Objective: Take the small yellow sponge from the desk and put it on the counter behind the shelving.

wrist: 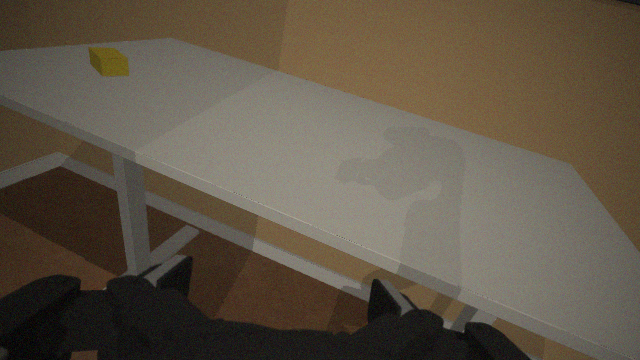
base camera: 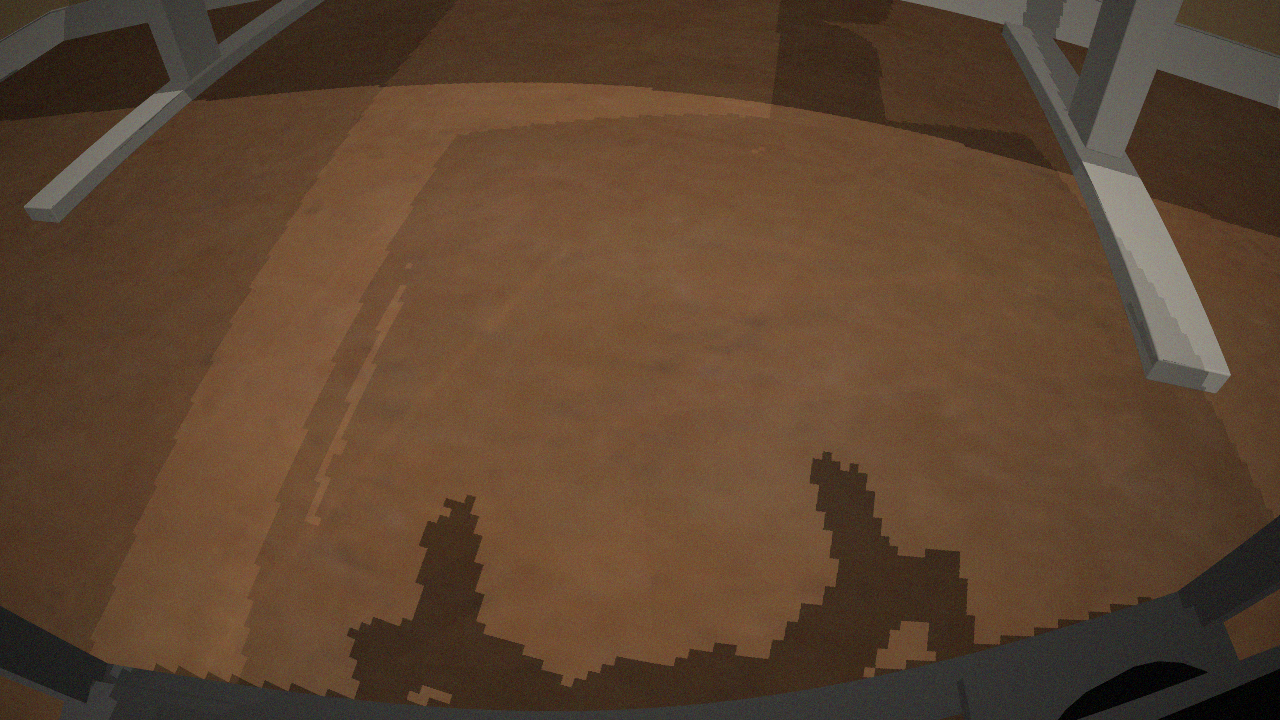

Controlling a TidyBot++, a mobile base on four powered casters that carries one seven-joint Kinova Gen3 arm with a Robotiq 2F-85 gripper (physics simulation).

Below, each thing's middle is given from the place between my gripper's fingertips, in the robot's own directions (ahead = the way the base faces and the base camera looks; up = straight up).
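Scene:
I find the small yellow sponge [wrist: 107, 61] 750 mm ahead of my hand, 570 mm to the left of it and 160 mm below it.

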